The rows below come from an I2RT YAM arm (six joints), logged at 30 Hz.
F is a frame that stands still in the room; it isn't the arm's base.
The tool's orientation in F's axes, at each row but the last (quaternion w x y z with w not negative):
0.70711 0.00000 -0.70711 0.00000
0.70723 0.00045 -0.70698 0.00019
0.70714 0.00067 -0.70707 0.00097
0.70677 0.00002 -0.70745 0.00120
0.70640 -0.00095 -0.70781 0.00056
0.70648 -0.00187 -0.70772 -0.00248
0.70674 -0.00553 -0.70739 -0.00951
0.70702 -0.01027 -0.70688 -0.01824
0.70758 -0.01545 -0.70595 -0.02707
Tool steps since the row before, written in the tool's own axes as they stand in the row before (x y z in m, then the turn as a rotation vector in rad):
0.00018 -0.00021 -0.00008 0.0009 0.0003 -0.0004
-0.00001 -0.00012 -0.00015 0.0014 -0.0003 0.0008
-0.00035 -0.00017 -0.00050 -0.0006 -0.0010 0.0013
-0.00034 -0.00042 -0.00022 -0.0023 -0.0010 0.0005
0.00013 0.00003 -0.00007 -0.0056 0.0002 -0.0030
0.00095 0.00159 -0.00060 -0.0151 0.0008 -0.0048
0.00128 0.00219 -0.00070 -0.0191 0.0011 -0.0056
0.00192 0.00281 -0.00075 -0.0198 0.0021 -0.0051
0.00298 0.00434 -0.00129 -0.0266 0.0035 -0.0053
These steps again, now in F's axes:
0.00008 -0.00021 0.00018 0.0004 0.0003 0.0009
0.00015 -0.00012 -0.00001 -0.0008 -0.0003 0.0014
0.00050 -0.00017 -0.00035 -0.0013 -0.0010 -0.0006
0.00022 -0.00042 -0.00034 -0.0005 -0.0010 -0.0023
0.00007 0.00003 0.00013 0.0030 0.0002 -0.0056
0.00061 0.00159 0.00095 0.0048 0.0008 -0.0151
0.00075 0.00217 0.00129 0.0056 0.0011 -0.0191
0.00086 0.00276 0.00195 0.0052 0.0021 -0.0198
0.00155 0.00420 0.00305 0.0055 0.0036 -0.0266

